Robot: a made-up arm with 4 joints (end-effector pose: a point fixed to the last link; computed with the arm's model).
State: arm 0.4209 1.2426 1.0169 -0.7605
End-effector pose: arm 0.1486 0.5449 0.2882 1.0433 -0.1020 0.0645
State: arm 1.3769 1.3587 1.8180 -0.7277
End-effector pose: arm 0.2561 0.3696 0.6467 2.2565 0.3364 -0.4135
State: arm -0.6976 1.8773 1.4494 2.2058
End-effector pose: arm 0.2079 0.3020 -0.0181 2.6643 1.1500 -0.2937
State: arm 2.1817 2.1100 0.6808 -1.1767
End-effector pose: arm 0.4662 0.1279 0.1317 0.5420 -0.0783 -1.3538
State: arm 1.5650 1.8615 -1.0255 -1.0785
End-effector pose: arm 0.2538 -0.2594 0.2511 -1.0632 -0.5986 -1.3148
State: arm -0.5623 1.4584 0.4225 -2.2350
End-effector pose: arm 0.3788 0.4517 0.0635 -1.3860 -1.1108 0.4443
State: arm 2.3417 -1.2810 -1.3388 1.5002
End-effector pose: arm -0.0722 0.4172 0.4978 -1.4098 -0.5295 1.9113
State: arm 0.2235 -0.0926 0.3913 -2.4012
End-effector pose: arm -0.2653 0.5205 0.0761 -0.5800 0.7470 0.9882
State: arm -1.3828 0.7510 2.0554 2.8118
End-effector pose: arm -0.2796 -0.0671 0.0213 2.1004 -0.1169 -2.3276
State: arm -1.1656 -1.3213 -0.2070 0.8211
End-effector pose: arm -0.0969 -0.1408 0.1992 0.3752 0.0151 -0.7042
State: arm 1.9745 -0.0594 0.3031 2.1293
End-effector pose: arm 0.0854 0.5308 0.6125 -0.2362 0.2422 1.6644
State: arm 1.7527 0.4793 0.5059 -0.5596
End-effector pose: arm 0.3197 0.4440 0.4091 1.8267 0.6783 -1.2798
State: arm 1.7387 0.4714 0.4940 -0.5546
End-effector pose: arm 0.3148 0.4476 0.4064 1.8139 0.6759 -1.2722
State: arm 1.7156 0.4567 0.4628 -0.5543
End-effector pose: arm 0.3062 0.4551 0.3993 1.7781 0.6706 -1.2522
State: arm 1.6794 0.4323 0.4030 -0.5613
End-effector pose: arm 0.2920 0.4674 0.3852 1.7085 0.6601 -1.2136
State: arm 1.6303 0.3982 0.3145 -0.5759
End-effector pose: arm 0.2721 0.4823 0.3630 1.6051 0.6427 -1.1556
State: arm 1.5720 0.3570 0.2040 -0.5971
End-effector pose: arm 0.2478 0.4963 0.3334 1.4760 0.6178 -1.0822
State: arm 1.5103 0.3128 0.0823 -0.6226
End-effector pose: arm 0.2222 0.5057 0.2991 1.3343 0.5867 -1.0007
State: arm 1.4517 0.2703 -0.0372 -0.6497
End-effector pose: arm 0.1985 0.5089 0.2640 1.1952 0.5530 -0.9202
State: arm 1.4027 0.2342 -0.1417 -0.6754
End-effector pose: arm 0.1797 0.5070 0.2329 1.0734 0.5213 -0.8500
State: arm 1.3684 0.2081 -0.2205 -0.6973
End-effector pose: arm 0.1671 0.5028 0.2095 0.9812 0.4968 -0.7975
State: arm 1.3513 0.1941 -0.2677 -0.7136
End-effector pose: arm 0.1609 0.4995 0.1957 0.9250 0.4829 -0.7666
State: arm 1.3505 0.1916 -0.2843 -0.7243
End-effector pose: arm 0.1599 0.4985 0.1911 0.9038 0.4801 -0.7564
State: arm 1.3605 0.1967 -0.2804 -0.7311
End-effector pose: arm 0.1623 0.4996 0.1927 0.9060 0.4849 -0.7600
